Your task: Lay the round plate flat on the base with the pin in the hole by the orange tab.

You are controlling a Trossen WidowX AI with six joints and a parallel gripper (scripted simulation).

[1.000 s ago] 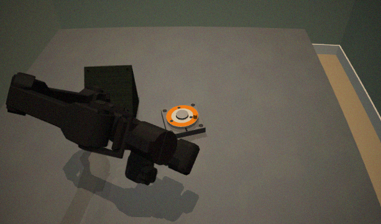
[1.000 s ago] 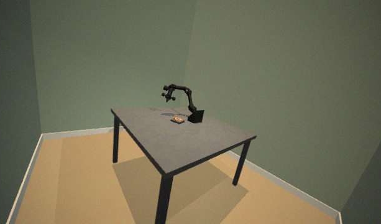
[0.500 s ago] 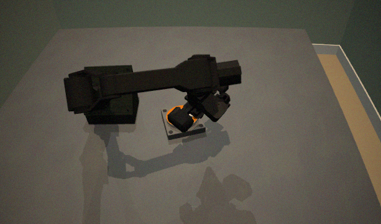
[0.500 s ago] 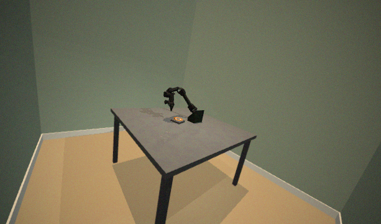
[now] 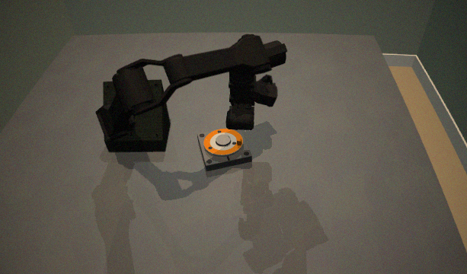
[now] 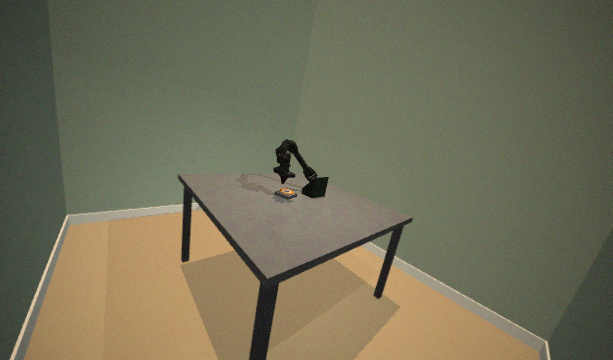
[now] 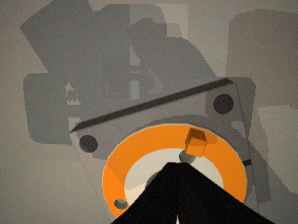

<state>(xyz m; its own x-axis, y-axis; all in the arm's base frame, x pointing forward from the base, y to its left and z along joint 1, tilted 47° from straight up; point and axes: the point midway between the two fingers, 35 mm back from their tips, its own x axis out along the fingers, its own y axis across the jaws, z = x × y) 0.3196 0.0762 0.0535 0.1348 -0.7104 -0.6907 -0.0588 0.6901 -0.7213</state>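
Now: gripper tip 3 cm past the round plate, 1 cm to the left of it and 5 cm above it. The rest, counted from my gripper tip: base: 5 cm behind, 1 cm to the right, 7 cm below.
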